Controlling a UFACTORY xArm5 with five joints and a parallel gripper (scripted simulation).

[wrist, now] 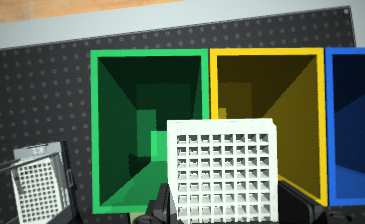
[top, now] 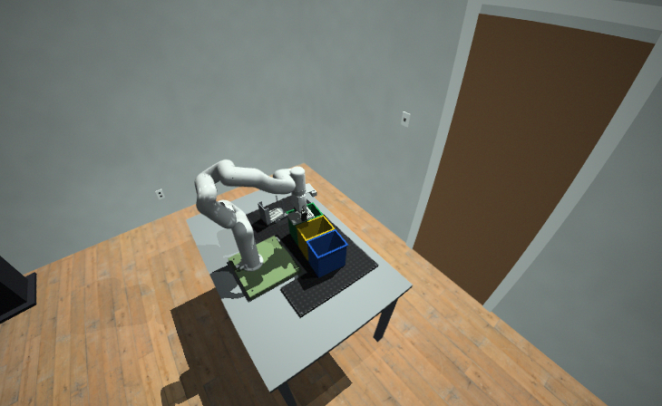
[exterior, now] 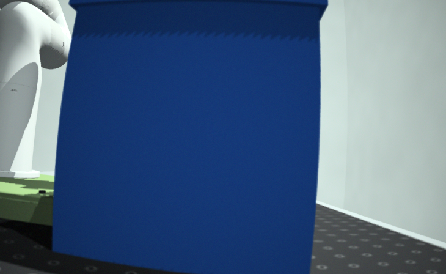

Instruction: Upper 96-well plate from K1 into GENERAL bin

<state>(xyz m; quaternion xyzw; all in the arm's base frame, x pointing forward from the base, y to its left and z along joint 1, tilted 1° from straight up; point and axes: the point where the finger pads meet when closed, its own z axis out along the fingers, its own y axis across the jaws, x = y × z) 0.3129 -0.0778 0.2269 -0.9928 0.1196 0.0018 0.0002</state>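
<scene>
Now: hand 210 mm to the left of the blue bin and 160 mm above it. The rest, counted from my hand: white 96-well plate: 10 mm below; yellow bin: 160 mm below, 80 mm to the right, 30 mm ahead; green bin: 160 mm below, 70 mm ahead, 50 mm to the left.
</scene>
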